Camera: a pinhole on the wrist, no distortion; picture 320 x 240 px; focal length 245.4 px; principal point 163.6 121.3 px. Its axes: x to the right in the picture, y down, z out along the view. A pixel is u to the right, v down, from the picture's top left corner.
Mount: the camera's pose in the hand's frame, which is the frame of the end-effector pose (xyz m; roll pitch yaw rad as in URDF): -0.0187 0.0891 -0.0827 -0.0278 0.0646 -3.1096
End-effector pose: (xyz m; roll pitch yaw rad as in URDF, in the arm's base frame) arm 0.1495 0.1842 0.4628 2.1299 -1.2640 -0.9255
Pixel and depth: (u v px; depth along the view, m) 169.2 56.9 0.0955
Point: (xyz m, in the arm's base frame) 0.0384 0.2152 0.4627
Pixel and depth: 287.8 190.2 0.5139
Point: 0.0129 -0.1416 0.0855
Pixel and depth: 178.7 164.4 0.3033
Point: 0.0346 0.0075 0.3825
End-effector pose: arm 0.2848 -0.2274 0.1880 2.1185 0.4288 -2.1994
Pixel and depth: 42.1 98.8 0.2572
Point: 0.0644 -0.1686 0.1482
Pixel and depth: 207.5 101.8 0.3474
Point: 0.1278 0.0273 0.1887
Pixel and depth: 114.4 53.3 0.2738
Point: 0.0659 -0.1034 0.2115
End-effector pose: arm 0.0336 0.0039 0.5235 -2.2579 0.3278 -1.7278
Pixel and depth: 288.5 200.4 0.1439
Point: 0.0707 0.1137 0.4961
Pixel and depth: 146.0 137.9 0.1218
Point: 0.0218 0.0501 0.4489
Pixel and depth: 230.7 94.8 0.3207
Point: 0.1721 0.1805 0.3435
